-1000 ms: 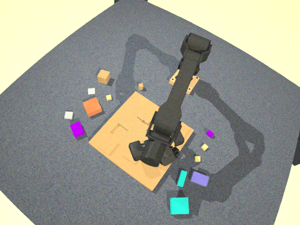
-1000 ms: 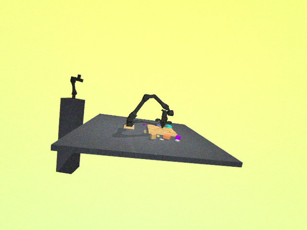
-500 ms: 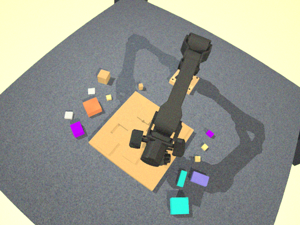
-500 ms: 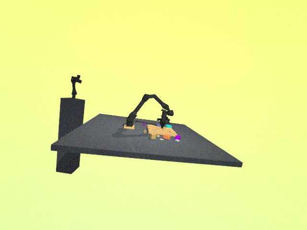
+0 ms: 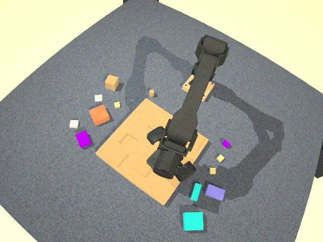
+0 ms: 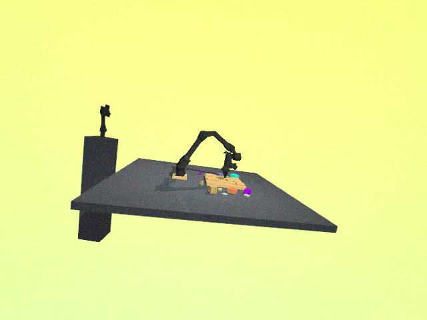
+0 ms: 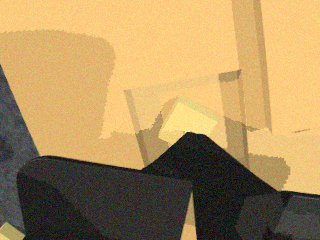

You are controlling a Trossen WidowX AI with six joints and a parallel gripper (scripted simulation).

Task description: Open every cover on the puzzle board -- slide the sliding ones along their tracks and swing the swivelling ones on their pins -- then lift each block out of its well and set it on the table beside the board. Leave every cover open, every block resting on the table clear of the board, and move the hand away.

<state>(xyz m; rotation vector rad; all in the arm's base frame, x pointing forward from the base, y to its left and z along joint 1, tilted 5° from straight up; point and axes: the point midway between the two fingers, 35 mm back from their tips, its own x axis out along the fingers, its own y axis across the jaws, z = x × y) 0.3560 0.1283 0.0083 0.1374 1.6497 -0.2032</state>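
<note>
My gripper tip is 150 mm to the right of the cyan bar, 20 mm above it and 10 mm short of it. Also, from my gripper tip: cyan cube 200 mm to the left, 100 mm ahead, 10 mm below; then lilac block 200 mm to the left, 30 mm behind, 20 mm below; then magenta cube 210 mm behind, 120 mm to the left, 20 mm below.
</note>
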